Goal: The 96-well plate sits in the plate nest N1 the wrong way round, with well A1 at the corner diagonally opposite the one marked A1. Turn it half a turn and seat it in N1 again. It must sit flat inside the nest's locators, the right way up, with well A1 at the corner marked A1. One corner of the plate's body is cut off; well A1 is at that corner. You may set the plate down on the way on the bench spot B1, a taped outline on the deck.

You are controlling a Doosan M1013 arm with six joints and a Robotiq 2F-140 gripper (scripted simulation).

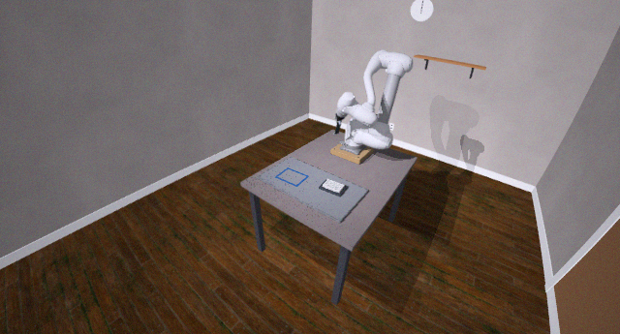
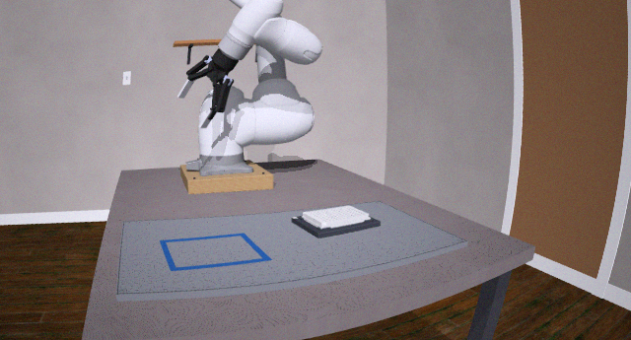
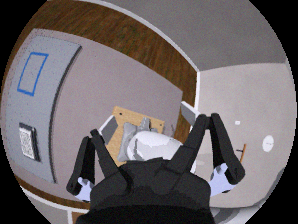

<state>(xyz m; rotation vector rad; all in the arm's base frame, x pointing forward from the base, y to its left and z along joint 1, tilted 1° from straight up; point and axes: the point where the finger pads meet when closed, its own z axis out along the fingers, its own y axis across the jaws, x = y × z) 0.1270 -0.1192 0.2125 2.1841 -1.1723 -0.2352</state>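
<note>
Now: hand 420 mm short of the white 96-well plate, 260 mm to the right of it and 220 mm above it. From my hand the other things lie so: dark plate nest N1 (420 mm ahead, 260 mm to the left, 240 mm below).
</note>
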